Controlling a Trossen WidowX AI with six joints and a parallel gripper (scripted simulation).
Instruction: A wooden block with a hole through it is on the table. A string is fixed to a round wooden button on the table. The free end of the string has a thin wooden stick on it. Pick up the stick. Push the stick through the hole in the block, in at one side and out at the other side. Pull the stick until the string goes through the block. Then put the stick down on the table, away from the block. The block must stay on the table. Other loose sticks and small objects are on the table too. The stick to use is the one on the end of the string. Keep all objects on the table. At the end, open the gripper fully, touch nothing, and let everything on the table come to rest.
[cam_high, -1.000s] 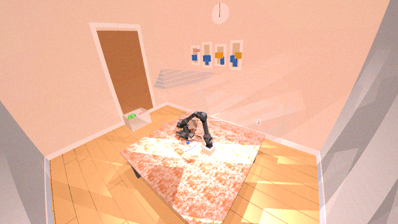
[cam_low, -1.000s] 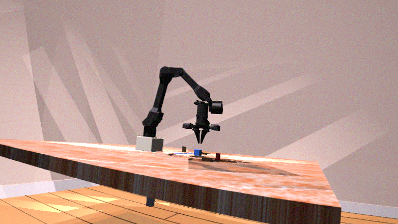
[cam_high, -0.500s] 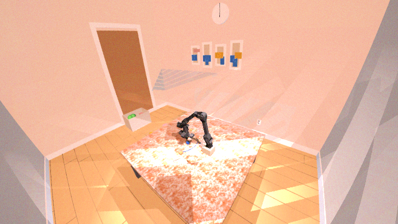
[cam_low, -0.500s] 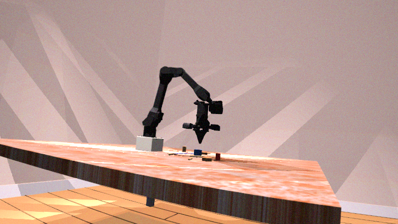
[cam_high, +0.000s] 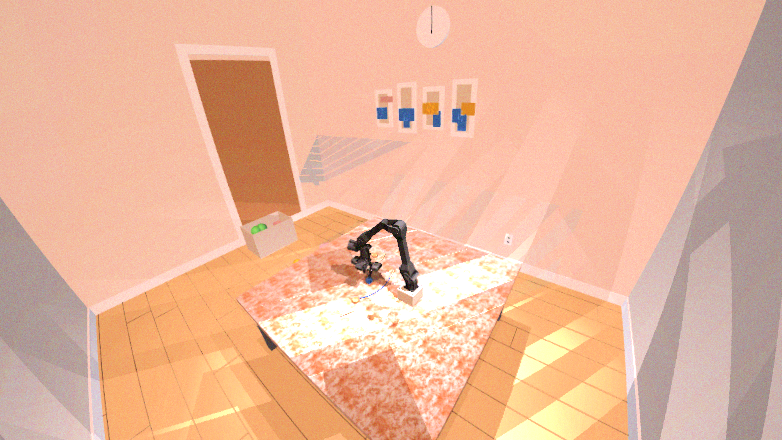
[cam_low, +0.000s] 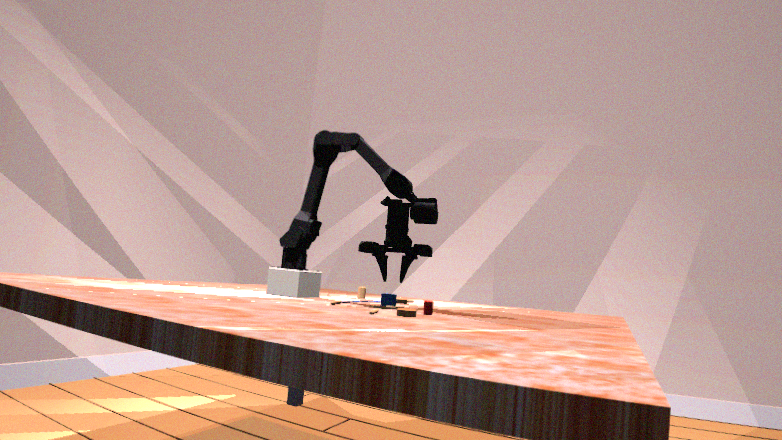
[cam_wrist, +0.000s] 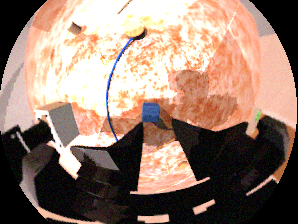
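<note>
Right now my gripper tip is 14 cm to the left of the thin wooden stick, 7 cm past it and 6 cm above it. Round my gripper tip: flat round wooden button: 21 cm to the right, 17 cm ahead, 6 cm below; then red cylinder: 17 cm ahead, 12 cm to the right, 5 cm below; then round button: 15 cm to the left, 6 cm behind, 5 cm below.
</note>
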